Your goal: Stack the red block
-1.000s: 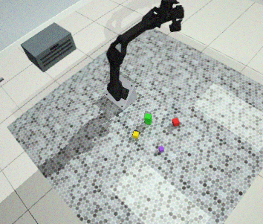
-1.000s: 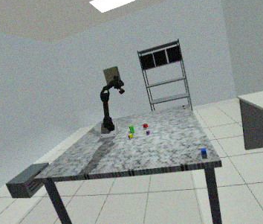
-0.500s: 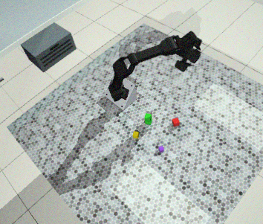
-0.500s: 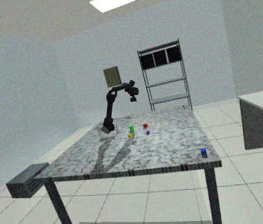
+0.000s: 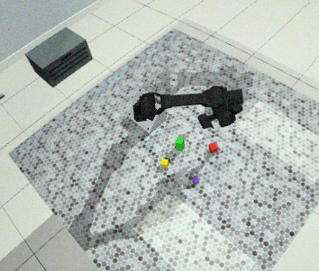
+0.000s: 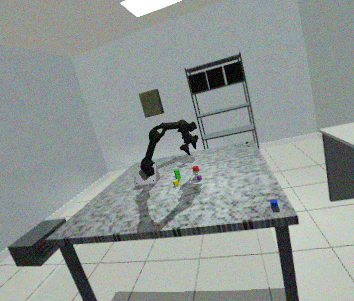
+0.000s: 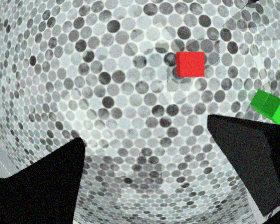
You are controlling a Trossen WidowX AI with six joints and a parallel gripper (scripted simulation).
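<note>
The red block lies 12 cm below my gripper tip and 7 cm to the right of it. Round my gripper tip: blue block 74 cm to the right, 37 cm ahead, 12 cm below; yellow block 26 cm to the right, 14 cm behind, 12 cm below; purple block 25 cm to the right, 12 cm below, 3 cm ahead.
</note>
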